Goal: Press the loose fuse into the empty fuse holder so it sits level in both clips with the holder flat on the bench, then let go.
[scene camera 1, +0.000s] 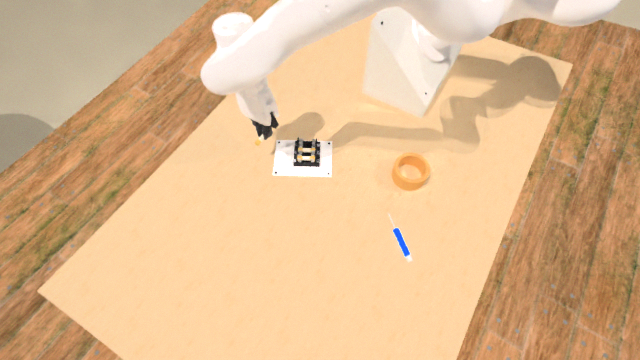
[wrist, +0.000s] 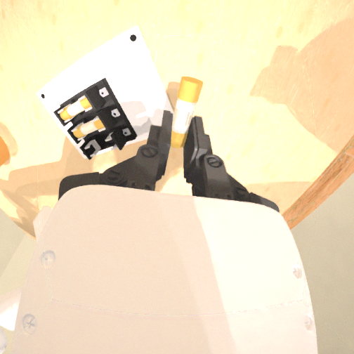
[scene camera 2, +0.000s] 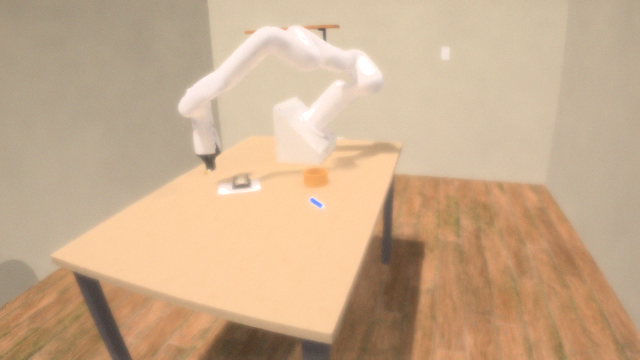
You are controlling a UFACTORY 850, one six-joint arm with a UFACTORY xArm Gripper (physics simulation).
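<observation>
My gripper (scene camera 1: 264, 136) (scene camera 2: 210, 168) (wrist: 178, 128) is shut on the loose fuse (scene camera 1: 258, 142) (scene camera 2: 206, 172) (wrist: 185, 111), a white tube with yellow end caps. The fingers hold it near one end, and the other end sticks out beyond the fingertips. It hangs above the bench, beside the white plate. The black fuse holder (scene camera 1: 307, 164) (scene camera 2: 241, 186) (wrist: 95, 94) sits on the plate. Two of its bays hold fuses; the third bay (wrist: 106, 142), on the side toward the robot base, is empty and shows bare clips in the wrist view.
The white plate (scene camera 1: 285, 168) (scene camera 2: 225, 190) (wrist: 120, 60) lies on the wooden bench (scene camera 1: 225, 240) (scene camera 2: 215, 250). An orange ring-shaped bowl (scene camera 1: 411, 185) (scene camera 2: 315, 181) stands to the right of the plate. A blue-handled screwdriver (scene camera 1: 401, 242) (scene camera 2: 316, 203) lies in front of the bowl.
</observation>
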